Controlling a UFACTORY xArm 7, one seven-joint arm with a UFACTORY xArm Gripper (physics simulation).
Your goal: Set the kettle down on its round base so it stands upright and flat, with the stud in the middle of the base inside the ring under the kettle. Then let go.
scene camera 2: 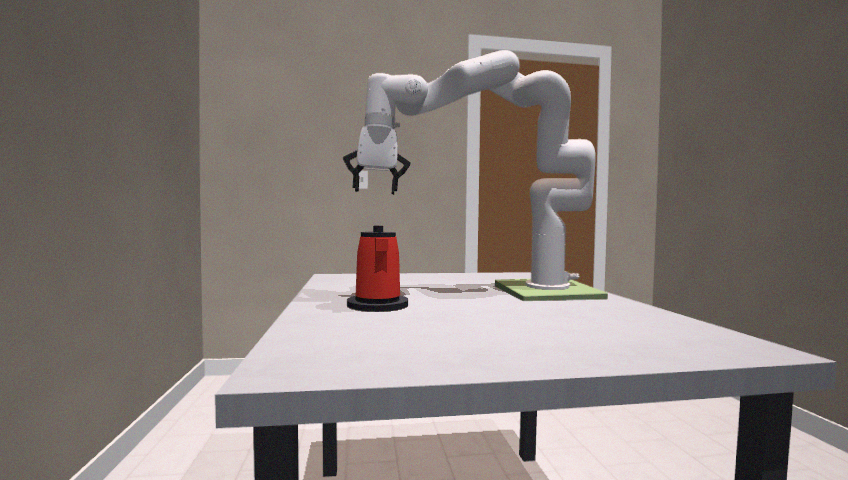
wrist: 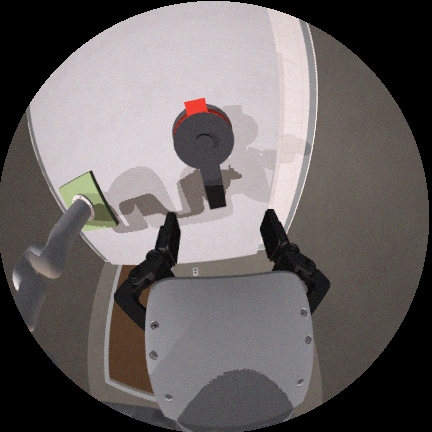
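Observation:
The red kettle (scene camera 2: 377, 267) with a black lid and knob stands upright, looking flat, on its round black base (scene camera 2: 377, 306) at the left of the table in the scene view. In the wrist view the kettle's dark lid (wrist: 192, 142) shows from above, with the red spout (wrist: 196, 106) at its top edge and the black handle (wrist: 213, 185) below. The base's rim peeks out at the upper left of the lid. The stud and the ring are hidden under the kettle. My gripper (scene camera 2: 375, 191) (wrist: 220, 219) is open and empty, well above the kettle and apart from it.
The kettle and its base stand on the grey table (scene camera 2: 505, 350) (wrist: 115, 85). The table's left edge lies near them in the scene view. The arm is mounted on a green plate (scene camera 2: 556, 293) (wrist: 82, 187) at the back right in the scene view.

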